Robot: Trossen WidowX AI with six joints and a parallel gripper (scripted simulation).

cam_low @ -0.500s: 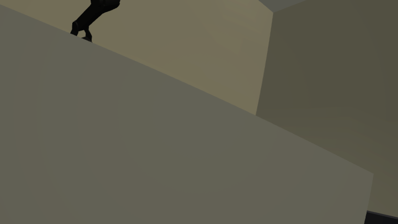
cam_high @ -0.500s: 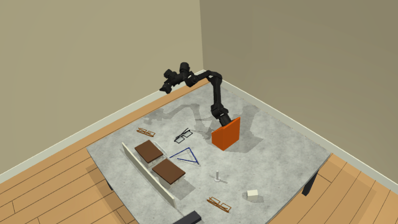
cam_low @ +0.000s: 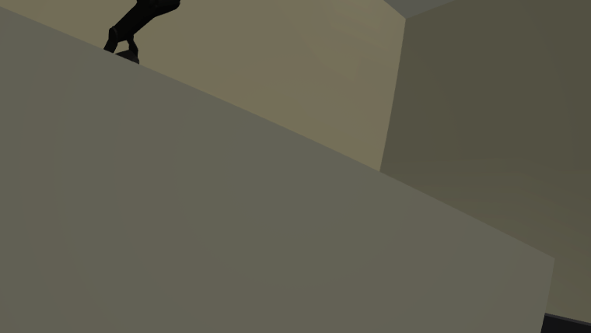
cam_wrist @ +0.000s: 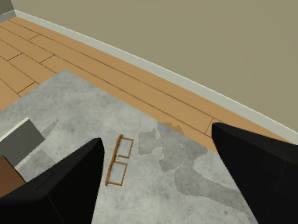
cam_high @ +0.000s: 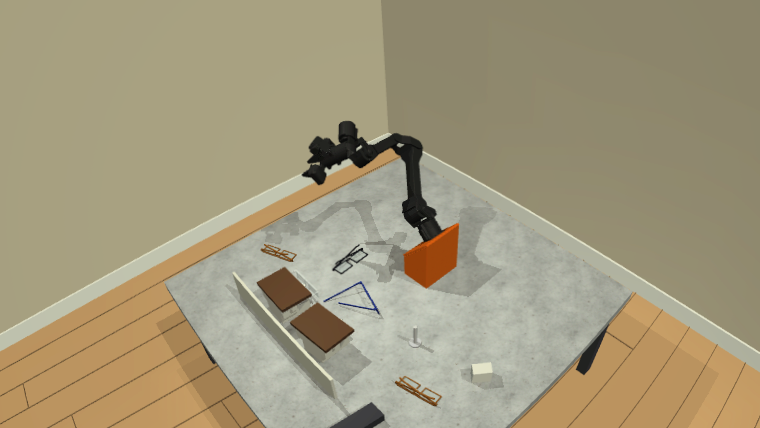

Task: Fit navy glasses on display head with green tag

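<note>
Now: gripper tip 600 mm to the right of the white post and 350 mm above it. Round my gripper tip: long white panel (340 mm ahead, 320 mm to the left, 320 mm below); then black bar (750 mm to the left, 350 mm below, 340 mm ahead); then display head (420 mm to the left, 320 mm below, 210 mm ahead).
</note>
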